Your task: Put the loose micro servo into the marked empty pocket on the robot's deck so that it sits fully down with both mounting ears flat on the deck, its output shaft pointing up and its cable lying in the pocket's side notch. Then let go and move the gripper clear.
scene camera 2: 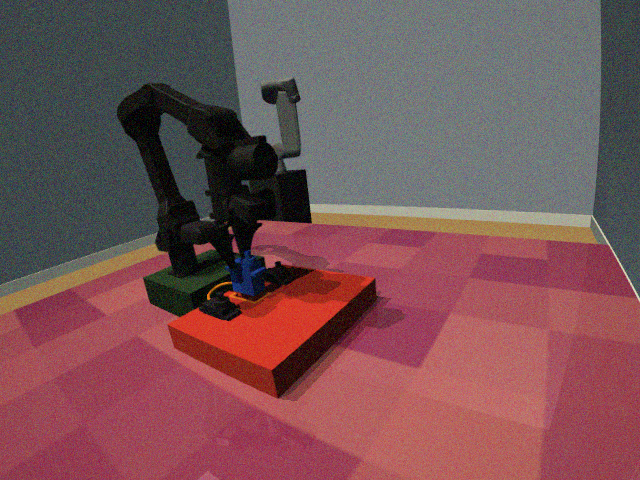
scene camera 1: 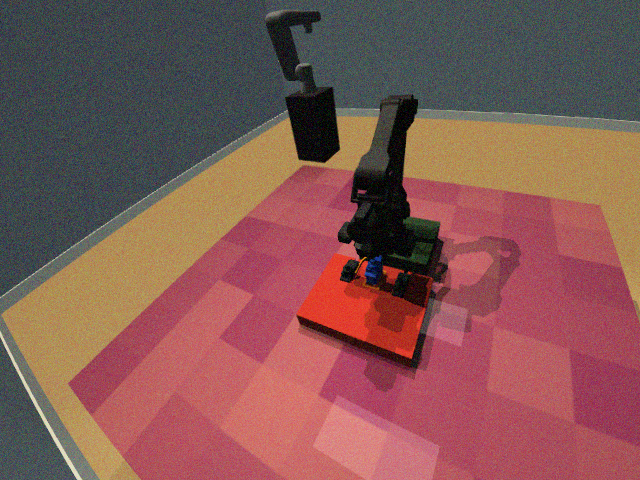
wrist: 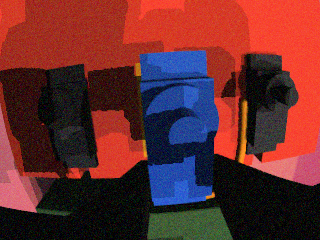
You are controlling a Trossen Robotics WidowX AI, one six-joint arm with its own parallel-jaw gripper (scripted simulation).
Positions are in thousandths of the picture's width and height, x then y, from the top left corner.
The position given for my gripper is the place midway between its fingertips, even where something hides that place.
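I see a red deck (scene camera 2: 426, 716), and the same red deck (scene camera 1: 585, 668) (wrist: 333, 185) is visible to me in other views. There is a blue micro servo (scene camera 2: 387, 580) as well, and the wrist view also shows me the blue micro servo (wrist: 567, 502). As for my gripper (scene camera 2: 374, 555), I can see the gripper (scene camera 1: 588, 545) in another view, and the wrist view shows me the gripper (wrist: 561, 690) too.
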